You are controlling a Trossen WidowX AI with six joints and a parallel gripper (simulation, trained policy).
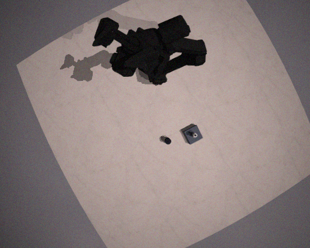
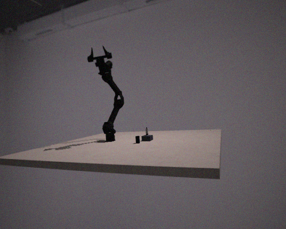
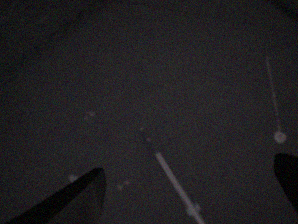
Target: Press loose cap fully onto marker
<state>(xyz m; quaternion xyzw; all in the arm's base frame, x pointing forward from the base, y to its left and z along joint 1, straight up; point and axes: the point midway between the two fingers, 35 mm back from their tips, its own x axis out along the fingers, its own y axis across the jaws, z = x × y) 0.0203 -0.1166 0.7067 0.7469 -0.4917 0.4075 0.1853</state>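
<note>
Now: gripper tip 260 mm short of the black cap, 30 mm to the right of it and 710 mm above it. Also, from my gripper tip: holder block (290 mm ahead, 150 mm to the left, 720 mm below).
</note>
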